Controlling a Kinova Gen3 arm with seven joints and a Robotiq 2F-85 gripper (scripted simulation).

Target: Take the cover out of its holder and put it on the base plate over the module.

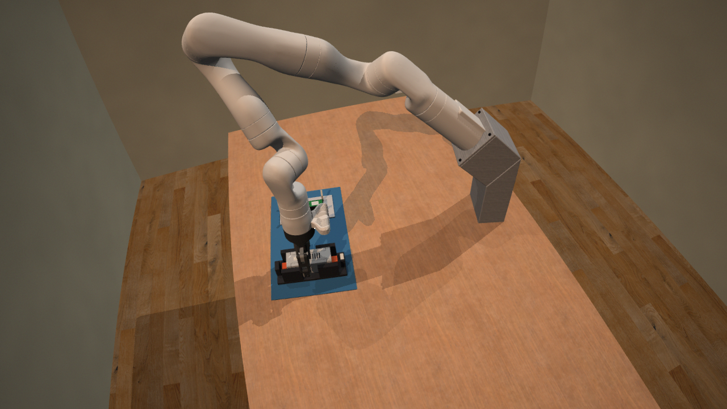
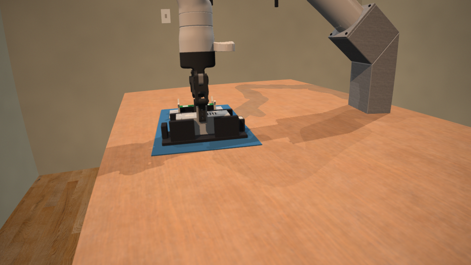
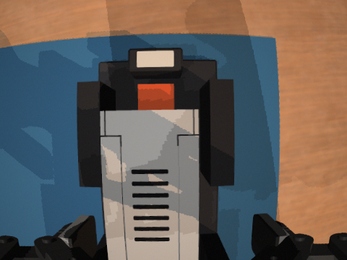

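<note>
Right now the light grey cover is 1 cm to the right of my hand and 2 cm below it.
</note>
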